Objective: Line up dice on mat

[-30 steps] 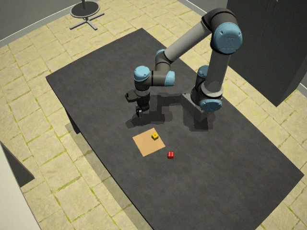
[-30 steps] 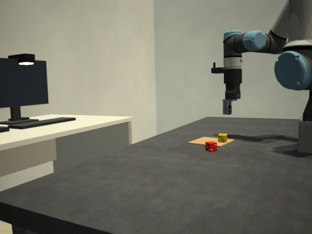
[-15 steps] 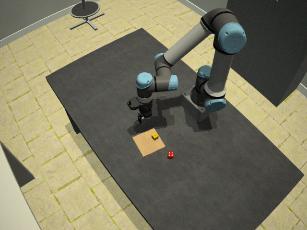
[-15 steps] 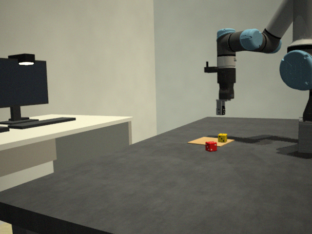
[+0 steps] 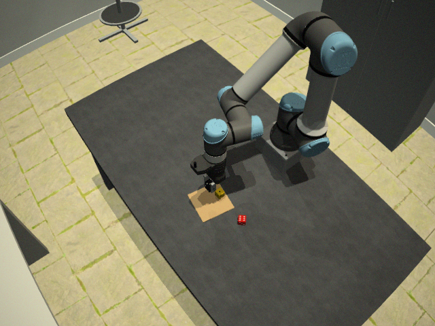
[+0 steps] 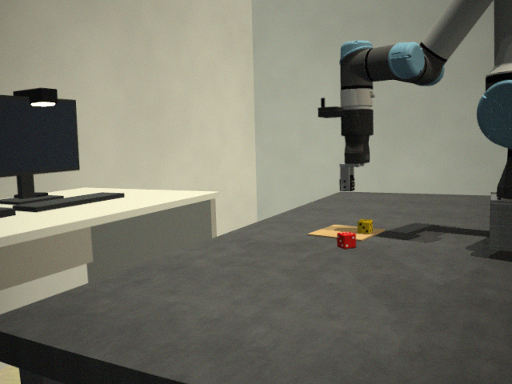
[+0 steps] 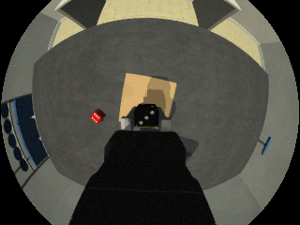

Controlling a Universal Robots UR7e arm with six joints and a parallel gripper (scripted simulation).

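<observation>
The tan mat lies 12 cm below my hand. Also, from my hand: black die right at my hand; then yellow die 10 cm below, 4 cm behind; then red die 14 cm to the left, 11 cm below, 5 cm behind.
</observation>
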